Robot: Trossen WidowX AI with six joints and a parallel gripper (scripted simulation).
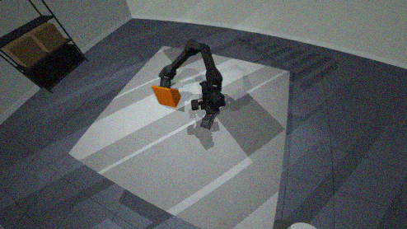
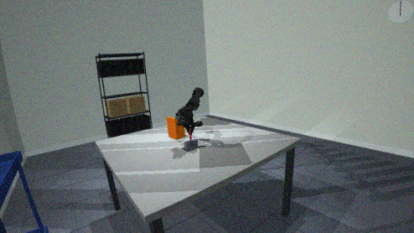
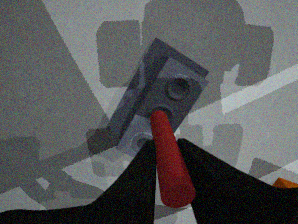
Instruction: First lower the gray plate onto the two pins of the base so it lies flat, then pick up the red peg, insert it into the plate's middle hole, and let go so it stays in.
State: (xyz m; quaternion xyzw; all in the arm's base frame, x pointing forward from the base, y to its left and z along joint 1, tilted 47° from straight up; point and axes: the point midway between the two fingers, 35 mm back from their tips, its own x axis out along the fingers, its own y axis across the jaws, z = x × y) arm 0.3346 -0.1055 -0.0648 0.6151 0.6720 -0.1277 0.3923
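Right now my gripper tip is 60 mm above the gray plate. Also, from my gripper tip: base (100 mm below); then red peg (right at my gripper tip).
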